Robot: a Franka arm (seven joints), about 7 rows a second.
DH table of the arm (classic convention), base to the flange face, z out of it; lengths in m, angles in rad. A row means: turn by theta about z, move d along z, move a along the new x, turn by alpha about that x. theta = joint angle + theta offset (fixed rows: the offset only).
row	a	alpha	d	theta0
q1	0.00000	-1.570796	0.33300	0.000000
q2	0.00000	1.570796	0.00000	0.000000
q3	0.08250	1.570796	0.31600	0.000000
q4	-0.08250	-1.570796	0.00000	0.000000
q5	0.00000	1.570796	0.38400	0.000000
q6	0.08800	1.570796	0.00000	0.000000
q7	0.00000	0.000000	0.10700	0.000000
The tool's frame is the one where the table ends.
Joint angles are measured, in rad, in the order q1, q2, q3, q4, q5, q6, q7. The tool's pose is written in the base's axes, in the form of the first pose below.
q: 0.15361, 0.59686, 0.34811, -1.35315, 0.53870, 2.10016, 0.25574
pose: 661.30 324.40 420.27 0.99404 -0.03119 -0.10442 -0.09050 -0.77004 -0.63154
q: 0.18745, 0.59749, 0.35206, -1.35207, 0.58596, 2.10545, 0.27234
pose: 649.27 349.96 422.69 0.99063 -0.02138 -0.13489 -0.10584 -0.74438 -0.65931
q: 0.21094, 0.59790, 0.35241, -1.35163, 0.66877, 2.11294, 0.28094
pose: 641.13 367.68 425.86 0.98359 -0.02629 -0.17847 -0.14599 -0.69716 -0.70189
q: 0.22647, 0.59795, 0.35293, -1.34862, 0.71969, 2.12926, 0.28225
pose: 637.26 378.55 430.08 0.98053 -0.03253 -0.19367 -0.16608 -0.66366 -0.72937
